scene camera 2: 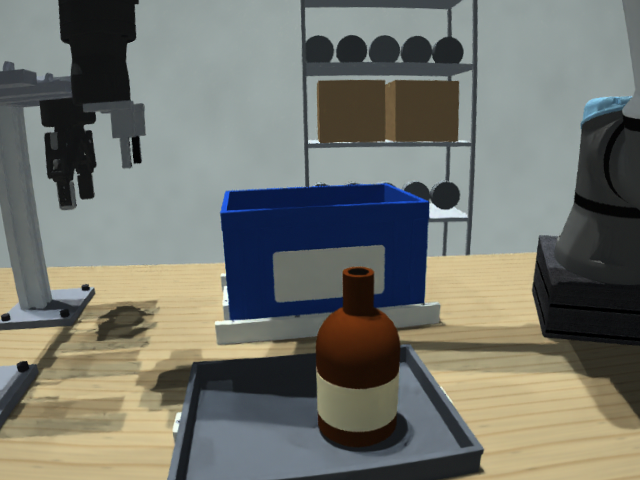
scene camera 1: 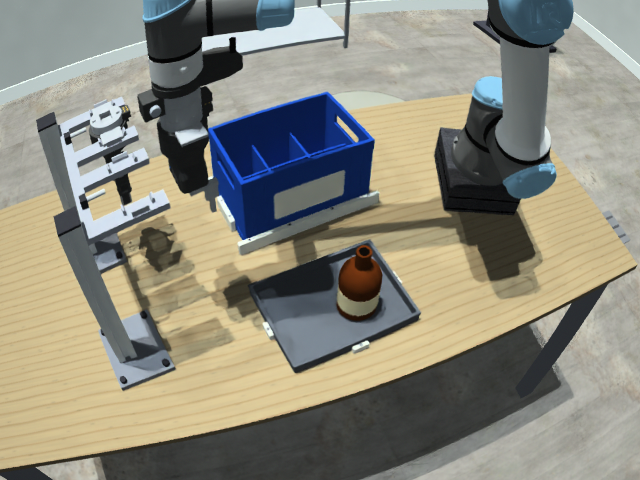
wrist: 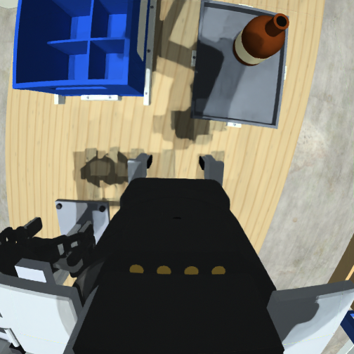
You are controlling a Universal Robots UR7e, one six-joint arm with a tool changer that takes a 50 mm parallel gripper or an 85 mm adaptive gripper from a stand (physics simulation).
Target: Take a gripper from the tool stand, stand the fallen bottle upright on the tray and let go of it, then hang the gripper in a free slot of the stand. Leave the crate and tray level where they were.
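Frame: origin at the arm's base, x ahead, y left, z up, level; metres.
Seen in the pictures: arm's base, origin of its link: [scene camera 2: 607,260] [scene camera 1: 482,159].
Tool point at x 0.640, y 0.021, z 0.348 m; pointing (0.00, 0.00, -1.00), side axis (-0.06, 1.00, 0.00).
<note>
Offsets run from my tool point to a thing's top centre. "*": to the spot under its first point.
The brown bottle @[dz -0.279, dx -0.235, dy +0.137 m] [scene camera 1: 359,283] [scene camera 2: 357,356] [wrist: 260,41] stands upright on the grey tray @[dz -0.414, dx -0.198, dy +0.120 m] [scene camera 1: 310,341] [scene camera 2: 248,418] [wrist: 235,102], toward its right side in the scene views. The parallel gripper [wrist: 175,162] is on the arm, open and empty, in the air between the stand and the blue crate @[dz -0.264, dx -0.243, dy -0.172 m] [scene camera 1: 305,191] [scene camera 2: 248,258] [wrist: 107,60]. The tool stand [scene camera 1: 93,289] [scene camera 2: 28,206] is at the left; the adaptive gripper [scene camera 1: 124,180] [scene camera 2: 69,155] [wrist: 45,247] hangs in its far slot. Other arms of the stand's rack hold no gripper. Crate and tray look level.
White locating strips @[* dz -0.421, dx -0.242, dy -0.067 m] [scene camera 1: 310,222] [scene camera 2: 268,329] [wrist: 148,75] edge the crate, and small white stops @[dz -0.424, dx -0.198, dy +0.220 m] [scene camera 1: 360,346] [wrist: 234,124] sit around the tray. The robot base [scene camera 1: 478,193] [scene camera 2: 589,310] stands on the right of the table. A shelf rack [scene camera 2: 390,69] with boxes stands behind.
</note>
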